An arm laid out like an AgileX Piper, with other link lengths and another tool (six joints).
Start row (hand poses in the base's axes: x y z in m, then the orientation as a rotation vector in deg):
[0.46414, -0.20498, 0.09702, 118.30, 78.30, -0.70]
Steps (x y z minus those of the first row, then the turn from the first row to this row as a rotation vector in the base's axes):
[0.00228, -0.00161, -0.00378, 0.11, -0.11, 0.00]
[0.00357, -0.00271, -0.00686, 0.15, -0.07, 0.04]
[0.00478, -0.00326, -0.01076, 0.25, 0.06, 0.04]
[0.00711, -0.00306, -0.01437, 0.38, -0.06, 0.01]
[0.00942, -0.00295, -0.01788, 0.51, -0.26, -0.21]
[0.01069, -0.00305, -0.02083, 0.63, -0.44, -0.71]
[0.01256, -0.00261, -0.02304, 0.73, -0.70, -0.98]
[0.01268, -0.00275, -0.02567, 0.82, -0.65, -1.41]
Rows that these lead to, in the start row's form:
[0.46642, -0.20659, 0.09324, 118.36, 78.26, -0.51]
[0.46771, -0.20769, 0.09016, 118.38, 78.34, -0.51]
[0.46892, -0.20824, 0.08626, 118.49, 78.44, -0.57]
[0.47125, -0.20804, 0.08265, 118.59, 78.38, -0.37]
[0.47356, -0.20793, 0.07914, 118.80, 78.06, -0.17]
[0.47483, -0.20803, 0.07619, 119.19, 77.47, -0.12]
[0.47670, -0.20759, 0.07398, 119.39, 77.06, 0.10]
[0.47682, -0.20773, 0.07135, 119.77, 76.67, -0.07]

